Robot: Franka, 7 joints.
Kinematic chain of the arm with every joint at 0, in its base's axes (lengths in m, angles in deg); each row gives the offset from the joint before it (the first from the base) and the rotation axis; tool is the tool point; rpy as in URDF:
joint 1: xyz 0 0 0.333 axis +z
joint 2: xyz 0 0 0 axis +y
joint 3: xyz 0 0 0.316 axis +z
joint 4: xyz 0.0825 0 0 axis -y
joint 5: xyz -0.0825 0 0.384 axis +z
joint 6: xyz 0 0 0 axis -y
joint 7: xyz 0.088 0 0 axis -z
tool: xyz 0 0 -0.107 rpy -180 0 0
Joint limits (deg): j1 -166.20..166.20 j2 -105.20..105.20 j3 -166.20..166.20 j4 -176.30..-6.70 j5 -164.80..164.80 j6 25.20..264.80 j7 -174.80..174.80
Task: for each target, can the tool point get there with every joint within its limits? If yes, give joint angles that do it. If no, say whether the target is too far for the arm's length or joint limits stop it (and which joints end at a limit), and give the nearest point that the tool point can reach.
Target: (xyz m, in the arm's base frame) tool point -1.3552 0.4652 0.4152
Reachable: no: too far | nearest point -0.8101 0.2781 0.3821 | short by 0.577 m
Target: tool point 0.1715 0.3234 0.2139
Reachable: yes | joints 140.51 56.65 -56.67 -134.99 -38.43 71.86 -26.20
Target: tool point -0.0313 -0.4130 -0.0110
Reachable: yes | joints -48.68 55.61 -33.51 -129.84 -85.63 140.57 -97.67
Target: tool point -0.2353 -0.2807 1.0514
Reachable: yes | joints -28.34 22.18 -131.99 -58.01 -24.07 127.85 20.48
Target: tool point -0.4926 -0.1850 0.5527
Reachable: yes | joints -55.73 17.12 -114.30 -132.34 -19.54 208.79 -59.58
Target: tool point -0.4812 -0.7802 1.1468
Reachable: no: too far | nearest point -0.3368 -0.5460 0.9026 | short by 0.368 m
